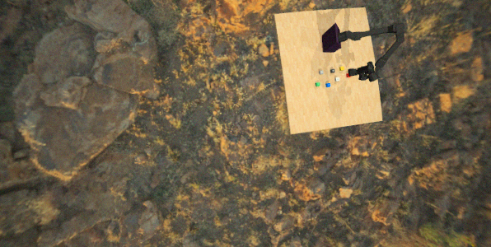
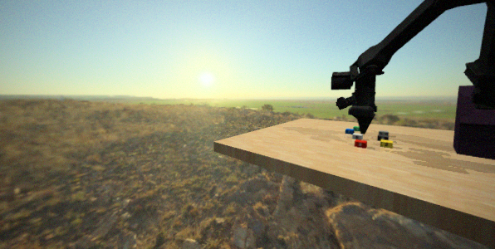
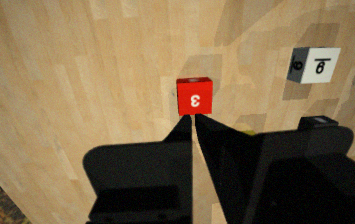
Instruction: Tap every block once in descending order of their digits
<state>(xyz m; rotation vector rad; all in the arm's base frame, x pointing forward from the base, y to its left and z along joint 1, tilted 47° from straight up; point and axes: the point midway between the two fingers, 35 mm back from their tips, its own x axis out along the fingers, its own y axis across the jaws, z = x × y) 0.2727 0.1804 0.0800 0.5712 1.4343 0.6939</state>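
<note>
My gripper tip is 1 cm short of the red block, 1 cm to the left of it and 4 cm above it. From my gripper tip the other things lie so: white block: 4 cm ahead, 12 cm to the right, 4 cm below; then blue block: 9 cm ahead, 21 cm to the right, 4 cm below; then yellow block: 6 cm behind, 7 cm to the right, 4 cm below.
</note>
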